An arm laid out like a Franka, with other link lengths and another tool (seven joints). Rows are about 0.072 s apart.
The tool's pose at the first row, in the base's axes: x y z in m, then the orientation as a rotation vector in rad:
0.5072 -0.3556 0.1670 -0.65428 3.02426 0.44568
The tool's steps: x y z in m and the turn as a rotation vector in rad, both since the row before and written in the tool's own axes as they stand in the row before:
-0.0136 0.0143 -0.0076 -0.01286 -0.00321 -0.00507
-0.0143 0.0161 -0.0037 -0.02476 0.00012 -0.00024
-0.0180 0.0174 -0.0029 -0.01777 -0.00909 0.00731
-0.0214 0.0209 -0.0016 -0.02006 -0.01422 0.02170
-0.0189 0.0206 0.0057 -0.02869 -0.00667 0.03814
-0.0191 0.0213 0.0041 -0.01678 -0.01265 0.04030
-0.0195 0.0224 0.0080 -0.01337 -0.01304 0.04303
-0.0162 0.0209 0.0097 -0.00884 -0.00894 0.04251
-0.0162 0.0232 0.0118 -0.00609 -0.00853 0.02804
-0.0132 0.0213 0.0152 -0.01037 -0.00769 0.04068
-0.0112 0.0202 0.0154 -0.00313 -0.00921 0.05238
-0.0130 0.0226 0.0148 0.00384 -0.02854 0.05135
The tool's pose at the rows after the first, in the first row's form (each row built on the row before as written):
0.5141 -0.3398 0.1792 -0.66113 3.01854 0.46594
0.5207 -0.3211 0.1884 -0.66290 3.01753 0.50408
0.5301 -0.2998 0.1979 -0.64891 3.01158 0.53329
0.5413 -0.2739 0.2080 -0.61147 3.00716 0.56725
0.5506 -0.2472 0.2115 -0.55360 3.01553 0.61407
0.5609 -0.2208 0.2173 -0.48881 3.01936 0.64291
0.5722 -0.1924 0.2204 -0.41948 3.02301 0.66630
0.5819 -0.1660 0.2214 -0.35245 3.02965 0.68231
0.5921 -0.1371 0.2216 -0.30696 3.03067 0.69300
0.6005 -0.1093 0.2178 -0.24293 3.03500 0.71087
0.6081 -0.0830 0.2134 -0.16029 3.04216 0.71783
0.6185 -0.0550 0.2107 -0.07148 3.03059 0.71081

